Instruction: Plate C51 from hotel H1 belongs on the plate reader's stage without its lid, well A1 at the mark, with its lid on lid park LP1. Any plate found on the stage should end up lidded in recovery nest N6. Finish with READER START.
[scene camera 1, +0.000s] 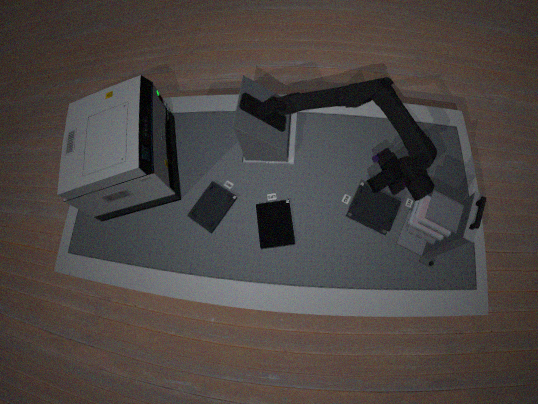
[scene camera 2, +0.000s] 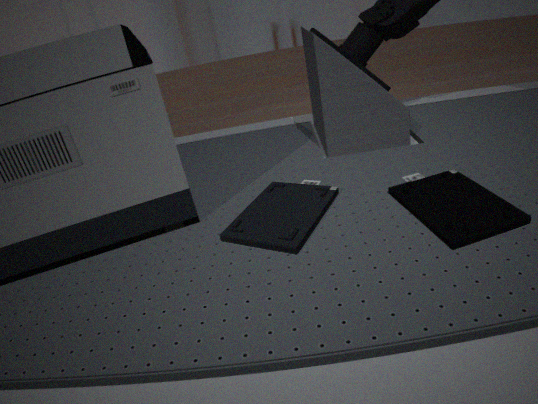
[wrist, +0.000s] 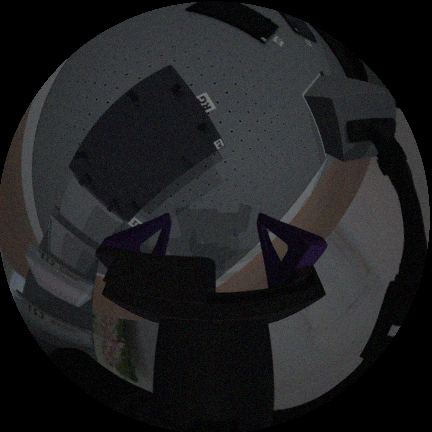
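Pixels of known places: gripper, fingertip midpoint: (wrist: 213, 217); arm's base, link origin: (scene camera 1: 263, 113) (scene camera 2: 348, 61).
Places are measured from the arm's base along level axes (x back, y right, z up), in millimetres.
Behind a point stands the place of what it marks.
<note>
The white plate reader (scene camera 1: 107, 140) @[y 495, x -216, z 152 mm] (scene camera 2: 100, 130) @[y 391, x -335, z 28 mm] stands at the left with a green light; its stage does not show. The hotel (scene camera 1: 446, 209) @[y -596, x -348, z 102 mm] at the right holds pale plates (scene camera 1: 430, 225) @[y -559, x -386, z 59 mm]; in the wrist view one hotel plate (wrist: 57, 322) at lower left carries a dim label resembling C51. A black pad (scene camera 1: 275, 223) @[y -75, x -363, z -145 mm] (scene camera 2: 460, 210) @[y -72, x -390, z -144 mm] in the middle has a tag resembling LP1. A dark grey nest (scene camera 1: 212, 206) @[y 164, x -323, z -143 mm] (scene camera 2: 280, 215) @[y 171, x -338, z -143 mm] lies left of it; its tag is too blurred to read. My gripper (scene camera 1: 378, 171) @[y -435, x -183, z -48 mm] (wrist: 213, 217) @[y -435, x -183, z -48 mm] is open and empty, above the deck behind the RG nest, left of the hotel.
The dark RG nest (scene camera 1: 374, 208) @[y -416, x -294, z -95 mm] (wrist: 145, 145) @[y -413, x -275, z -95 mm] lies beside the hotel, with its A1 tag at a corner. The arm's grey wedge-shaped base (scene camera 1: 262, 142) @[y -10, x -112, z -24 mm] (scene camera 2: 360, 112) @[y 5, x -112, z -79 mm] stands at the back middle. A small black handle-like part (scene camera 1: 478, 213) @[y -646, x -385, z 194 mm] is at the right edge.
</note>
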